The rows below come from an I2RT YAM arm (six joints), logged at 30 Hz.
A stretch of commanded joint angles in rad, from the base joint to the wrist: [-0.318 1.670 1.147 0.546 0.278 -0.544]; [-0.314 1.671 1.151 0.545 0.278 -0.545]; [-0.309 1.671 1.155 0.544 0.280 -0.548]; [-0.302 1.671 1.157 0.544 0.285 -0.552]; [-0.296 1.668 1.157 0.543 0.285 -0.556]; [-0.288 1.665 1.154 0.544 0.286 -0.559]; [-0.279 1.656 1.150 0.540 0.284 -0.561]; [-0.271 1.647 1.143 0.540 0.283 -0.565]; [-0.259 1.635 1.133 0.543 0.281 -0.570]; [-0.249 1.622 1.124 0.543 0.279 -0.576]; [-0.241 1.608 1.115 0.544 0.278 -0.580]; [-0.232 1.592 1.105 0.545 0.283 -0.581]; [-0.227 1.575 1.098 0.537 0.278 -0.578]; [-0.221 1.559 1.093 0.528 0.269 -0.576]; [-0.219 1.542 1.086 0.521 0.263 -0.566]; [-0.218 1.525 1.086 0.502 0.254 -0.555]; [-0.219 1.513 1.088 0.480 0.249 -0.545]
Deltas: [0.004 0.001 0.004 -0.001 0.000 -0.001]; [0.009 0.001 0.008 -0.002 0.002 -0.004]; [0.016 0.001 0.010 -0.002 0.007 -0.008]; [0.022 -0.002 0.010 -0.003 0.007 -0.012]; [0.030 -0.005 0.007 -0.002 0.008 -0.015]; [0.039 -0.014 0.003 -0.006 0.006 -0.017]; [0.047 -0.023 -0.004 -0.006 0.005 -0.021]; [0.059 -0.035 -0.014 -0.003 0.003 -0.026]; [0.069 -0.048 -0.023 -0.003 0.001 -0.032]; [0.077 -0.062 -0.032 -0.002 0.000 -0.036]; [0.086 -0.078 -0.042 -0.001 0.005 -0.037]; [0.091 -0.095 -0.049 -0.009 0.000 -0.034]; [0.097 -0.111 -0.054 -0.018 -0.009 -0.032]; [0.099 -0.128 -0.061 -0.025 -0.015 -0.022]; [0.100 -0.145 -0.061 -0.044 -0.024 -0.011]; [0.099 -0.157 -0.059 -0.066 -0.029 -0.001]
